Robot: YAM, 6 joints.
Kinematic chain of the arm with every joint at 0, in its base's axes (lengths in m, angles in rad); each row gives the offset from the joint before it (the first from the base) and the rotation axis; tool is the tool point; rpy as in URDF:
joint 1: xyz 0 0 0.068 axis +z
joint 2: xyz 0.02 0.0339 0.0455 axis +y
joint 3: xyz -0.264 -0.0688 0 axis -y
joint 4: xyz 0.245 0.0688 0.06 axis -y
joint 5: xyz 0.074 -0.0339 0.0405 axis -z
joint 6: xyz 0.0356 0 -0.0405 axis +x
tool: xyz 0 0 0 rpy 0 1.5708 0
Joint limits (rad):
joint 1: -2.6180..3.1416
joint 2: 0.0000..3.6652
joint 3: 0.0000..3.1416
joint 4: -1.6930..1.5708
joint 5: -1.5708..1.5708
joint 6: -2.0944..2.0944
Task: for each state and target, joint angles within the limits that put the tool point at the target. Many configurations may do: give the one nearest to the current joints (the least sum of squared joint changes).
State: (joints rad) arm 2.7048 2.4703 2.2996 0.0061 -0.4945 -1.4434
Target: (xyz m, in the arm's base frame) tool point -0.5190 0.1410 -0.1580
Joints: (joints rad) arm 2.8479 3.2212 2.2592 0.0513 -0.4440 -1.4434
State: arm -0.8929 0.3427 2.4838 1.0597 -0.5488 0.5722
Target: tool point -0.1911 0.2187 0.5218
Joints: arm -0.7776 0.3611 1.6223 1.2109 -0.6577 0.5722
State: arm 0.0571 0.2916 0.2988 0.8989 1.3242 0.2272
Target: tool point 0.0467 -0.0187 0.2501
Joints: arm 0.3909 0.0000 0.0218 1.0766 1.4003 0.2272
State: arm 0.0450 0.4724 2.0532 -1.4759 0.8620 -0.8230
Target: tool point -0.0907 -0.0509 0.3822
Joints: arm 0.2544 0.2828 1.4133 -1.6930 0.8368 -0.8230
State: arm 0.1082 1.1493 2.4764 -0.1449 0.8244 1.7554
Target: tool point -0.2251 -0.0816 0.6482
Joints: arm 0.2342 0.8722 2.5689 -0.1487 0.8665 1.7554
